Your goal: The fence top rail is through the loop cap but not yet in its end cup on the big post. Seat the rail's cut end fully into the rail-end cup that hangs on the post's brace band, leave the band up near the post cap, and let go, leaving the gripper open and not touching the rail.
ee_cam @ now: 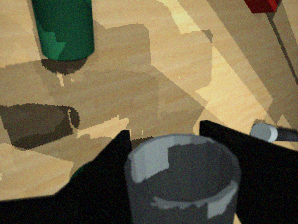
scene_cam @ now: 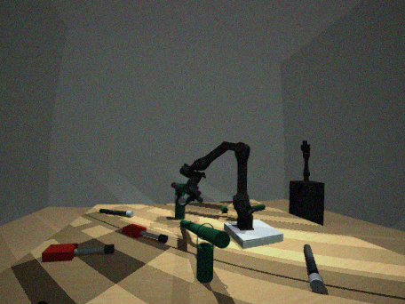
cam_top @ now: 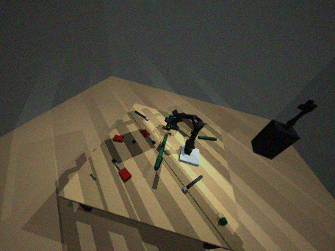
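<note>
Now: gripper tip 10 mm past the grey rail-end cup, 30 mm to the left of it and 30 mm below it. Round my gripper tip: short green post 110 mm behind, 430 mm to the left, 10 mm above.
</note>
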